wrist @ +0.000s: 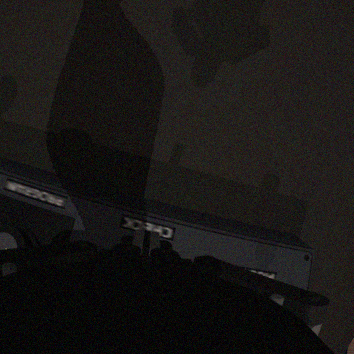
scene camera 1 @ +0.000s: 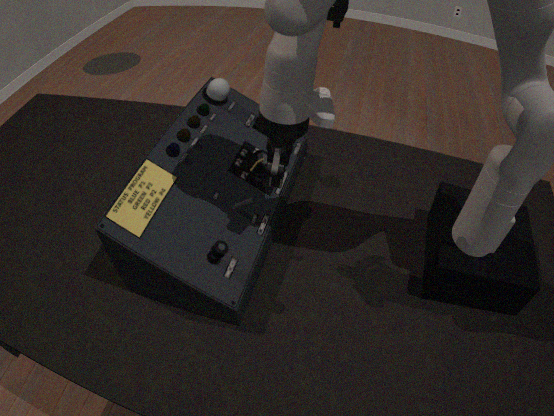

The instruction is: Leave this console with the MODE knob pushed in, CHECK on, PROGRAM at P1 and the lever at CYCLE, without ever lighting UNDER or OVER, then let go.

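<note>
The dark grey console (scene camera 1: 180, 231) sits tilted on a dark mat. Its PROGRAM dial (scene camera 1: 247, 166) with a yellow pointer (scene camera 1: 255, 164) lies near the right edge. My gripper (scene camera 1: 274, 167) (wrist: 145, 246) is shut and empty, fingertips down on the panel just right of the dial. In the wrist view the fingertips stand just below the CHECK label (wrist: 147, 227) (scene camera 1: 263, 225), with the PROGRAM label (wrist: 35, 198) to the left. The black MODE knob (scene camera 1: 217, 250) stands near the front. The white-balled lever (scene camera 1: 217, 89) is at the far corner. The status lamps (scene camera 1: 189, 128) look unlit.
A yellow legend card (scene camera 1: 141, 197) lists status colours and programs. A white post (scene camera 1: 471, 224) on a dark square base (scene camera 1: 446, 264) stands at the right. Wood floor (scene camera 1: 399, 82) lies beyond the mat (scene camera 1: 317, 351).
</note>
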